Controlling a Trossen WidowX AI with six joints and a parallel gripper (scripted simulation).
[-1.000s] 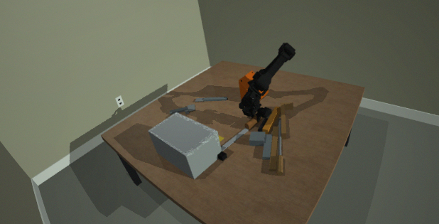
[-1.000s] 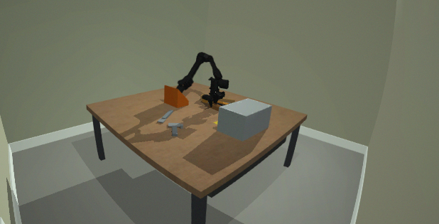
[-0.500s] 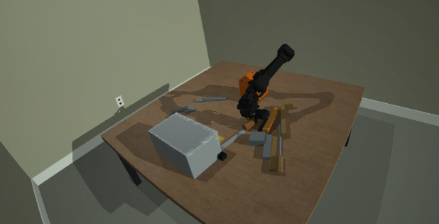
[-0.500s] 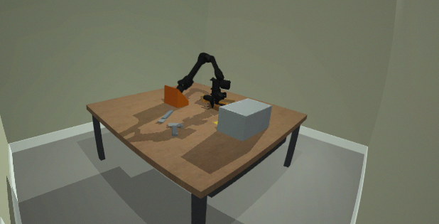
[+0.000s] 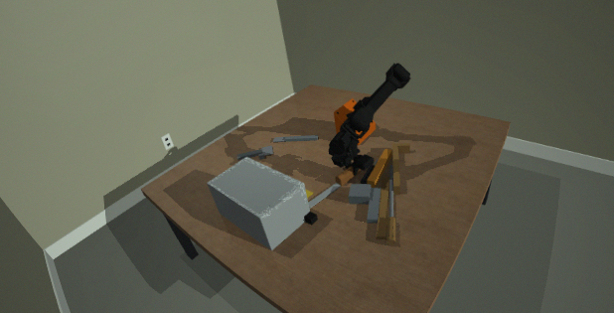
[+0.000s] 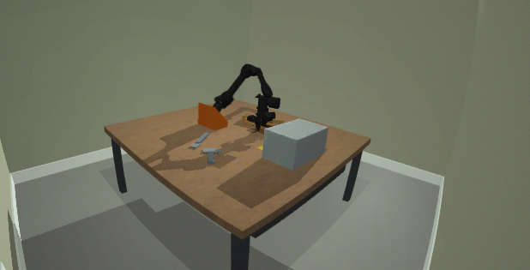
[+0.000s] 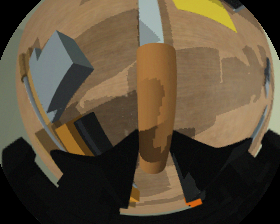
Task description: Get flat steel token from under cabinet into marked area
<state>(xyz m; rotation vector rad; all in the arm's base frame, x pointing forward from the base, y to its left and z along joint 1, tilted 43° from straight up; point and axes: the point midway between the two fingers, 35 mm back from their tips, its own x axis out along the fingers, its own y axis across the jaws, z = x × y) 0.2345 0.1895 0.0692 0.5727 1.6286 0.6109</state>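
My gripper tip is now 80 mm short of the grey block, 110 mm to the right of it and 10 mm below it. The rest, counted from my gripper tip: wooden stick 70 mm ahead, 210 mm to the left; then orange bar 90 mm behind, 70 mm to the left, 10 mm above; then grey t-piece 130 mm ahead, 460 mm to the right.
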